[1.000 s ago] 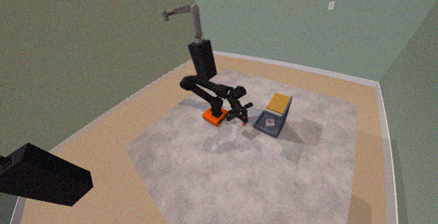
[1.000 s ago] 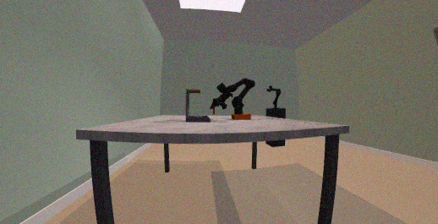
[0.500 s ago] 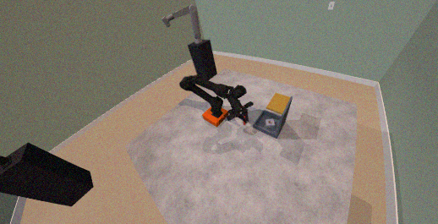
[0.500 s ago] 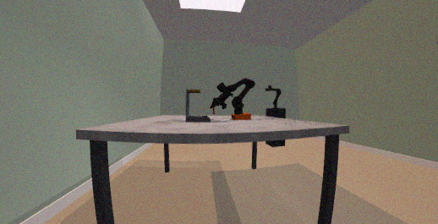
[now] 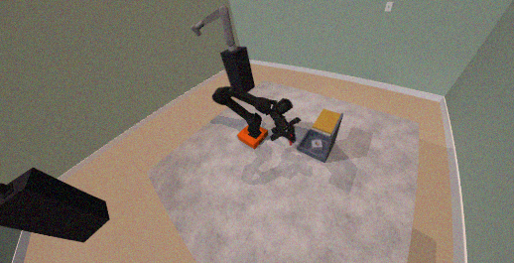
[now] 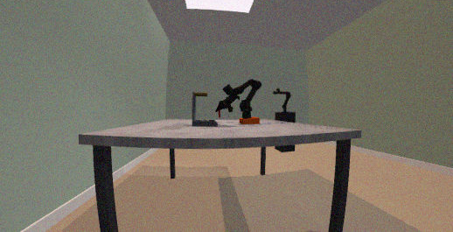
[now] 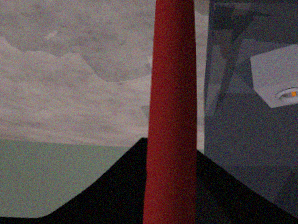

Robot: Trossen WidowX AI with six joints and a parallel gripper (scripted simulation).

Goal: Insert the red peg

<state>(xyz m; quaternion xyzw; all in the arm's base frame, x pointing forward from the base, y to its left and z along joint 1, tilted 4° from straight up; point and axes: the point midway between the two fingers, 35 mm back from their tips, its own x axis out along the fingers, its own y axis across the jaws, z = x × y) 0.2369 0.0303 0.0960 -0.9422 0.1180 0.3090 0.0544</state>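
Right now my gripper tip is 12 cm short of the yellow roof, 10 cm to the right of it and 12 cm below it. Round my gripper tip: red peg: 3 cm behind, 1 cm to the left, 1 cm below.
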